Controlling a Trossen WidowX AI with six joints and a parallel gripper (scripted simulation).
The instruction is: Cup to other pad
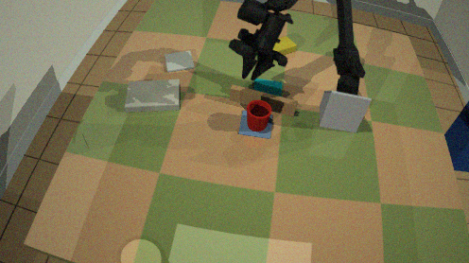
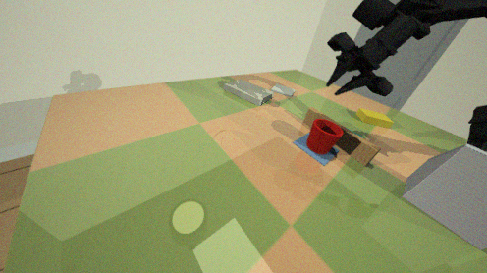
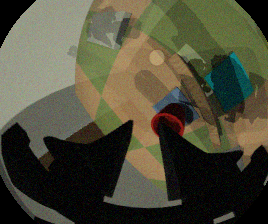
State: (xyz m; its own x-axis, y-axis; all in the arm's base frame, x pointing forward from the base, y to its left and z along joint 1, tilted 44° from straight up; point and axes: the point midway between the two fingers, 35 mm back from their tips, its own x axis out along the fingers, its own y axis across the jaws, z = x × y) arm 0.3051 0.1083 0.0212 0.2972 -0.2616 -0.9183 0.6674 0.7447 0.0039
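Right now the red cup is 50 mm behind my gripper tip, 30 mm to the left of it and 110 mm below it. Also, from my gripper tip: wooden bar: 50 mm behind, 50 mm to the right, 130 mm below; then blue pad: 50 mm behind, 30 mm to the left, 160 mm below; then teal pad: 60 mm behind, 130 mm to the right, 160 mm below.
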